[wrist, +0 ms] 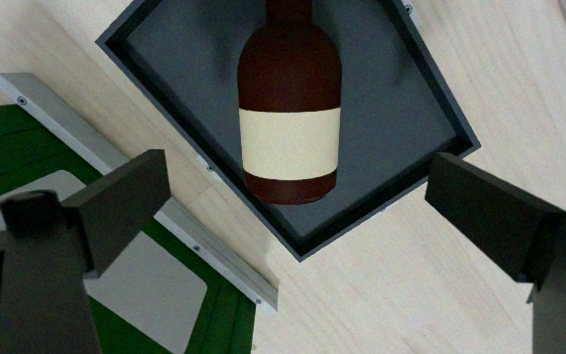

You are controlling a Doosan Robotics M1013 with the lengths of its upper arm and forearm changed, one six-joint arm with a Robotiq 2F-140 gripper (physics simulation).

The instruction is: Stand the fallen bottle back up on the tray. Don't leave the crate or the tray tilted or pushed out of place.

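Observation:
The fallen bottle (290,145), dark brown with a cream label, lies on its side over the dark grey tray (350,220). Its neck points to the top of the wrist view and is cut off there. Its base lies near the tray's lower corner and overlaps the lower left wall in the picture. My gripper (298,175) is open and empty, with one finger on each side of the bottle's base end, well apart from it in the picture. The gap in height between fingers and bottle is hard to tell. I cannot identify the crate for certain.
A green surface (225,320) with light grey panels lies at the lower left, edged by a silver-grey rail (220,260) with screws. The rail runs close to the tray's lower left side. The left finger overlaps it in the picture. Pale wood lies under the tray.

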